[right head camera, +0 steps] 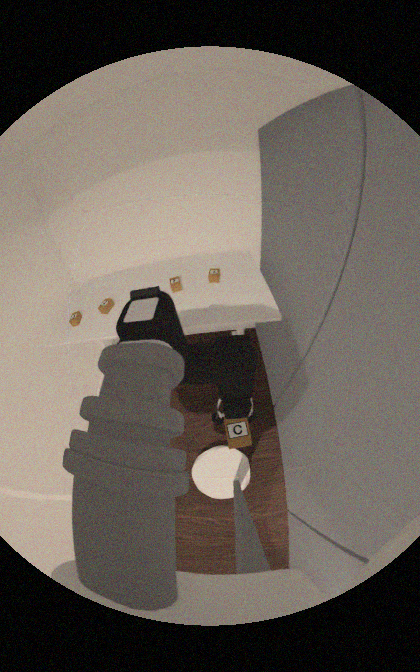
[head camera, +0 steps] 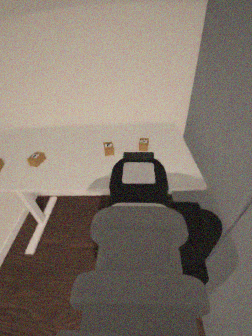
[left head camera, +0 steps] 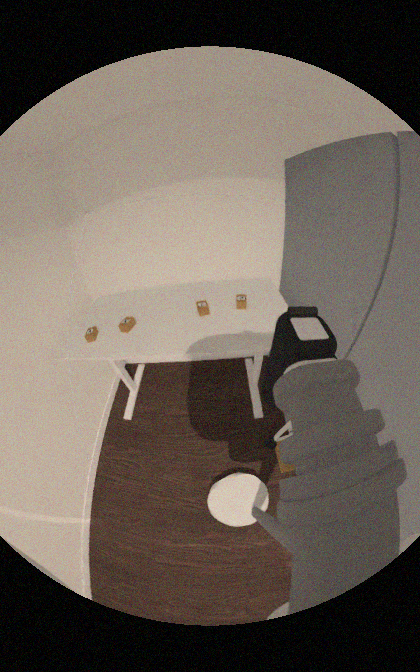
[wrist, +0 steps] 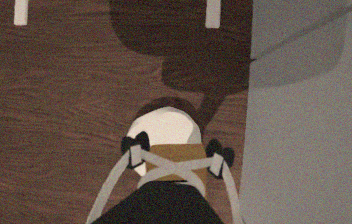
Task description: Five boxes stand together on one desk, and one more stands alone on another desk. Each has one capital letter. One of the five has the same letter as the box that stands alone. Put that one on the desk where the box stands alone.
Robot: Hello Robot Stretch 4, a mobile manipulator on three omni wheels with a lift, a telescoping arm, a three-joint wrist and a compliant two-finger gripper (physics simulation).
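Where they show: gripper, between the fingertips: [right head camera: 234, 418] [wrist: 178, 147]; robot's base, origin of its link: [right head camera: 221, 470] [wrist: 166, 140].
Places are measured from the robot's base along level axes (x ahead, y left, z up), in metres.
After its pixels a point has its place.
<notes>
My gripper [right head camera: 234, 418] {x 0.214, y -0.088, z 0.999 m} [wrist: 178, 147] {x 0.214, y -0.088, z 0.999 m} is shut on a brown box [left head camera: 285, 463] [right head camera: 238, 441] {x 0.140, y -0.095, z 1.048 m} [wrist: 177, 148] {x 0.218, y -0.088, z 1.020 m}. Its label reads C in the right head view. The gripper holds it in the air, above the floor and in front of the white desk [head camera: 75, 176] {x 0.744, y 0.349, z 0.922 m} [left head camera: 165, 342] [right head camera: 245, 292] {x 0.873, y -0.207, z 0.922 m}. On the desk are four brown boxes: the far left box [head camera: 1, 165] {x 0.821, y 0.863, z 0.939 m} [left head camera: 91, 334] [right head camera: 75, 318] {x 0.780, y 0.854, z 0.967 m}, another left box [head camera: 36, 159] {x 0.845, y 0.619, z 0.967 m} [left head camera: 127, 325] [right head camera: 106, 306] {x 0.851, y 0.617, z 0.959 m}, a third box [head camera: 109, 149] {x 0.949, y 0.178, z 0.967 m} [left head camera: 202, 308] [right head camera: 175, 284] {x 0.948, y 0.178, z 0.968 m} and the rightmost box [head camera: 144, 145] {x 0.994, y -0.044, z 0.967 m} [left head camera: 241, 302] [right head camera: 214, 276] {x 0.993, y -0.045, z 0.964 m}. Their letters are too blurred to read. The lone box's desk does not show.
A tall grey panel [head camera: 227, 100] {x 0.928, y -0.444, z 1.268 m} [left head camera: 340, 225] [right head camera: 310, 225] {x 0.760, y -0.451, z 1.338 m} [wrist: 300, 145] stands along the right side, close to the arm. A white round disc [left head camera: 232, 500] [right head camera: 215, 472] {x 0.001, y 0.035, z 0.187 m} [wrist: 162, 127] {x 0.107, y 0.011, z 0.187 m} is low down by the held box. White desk legs [left head camera: 255, 390] [wrist: 213, 14] {x 0.773, y -0.211, z -0.003 m} stand on the dark wood floor. A pale wall is at the left.
</notes>
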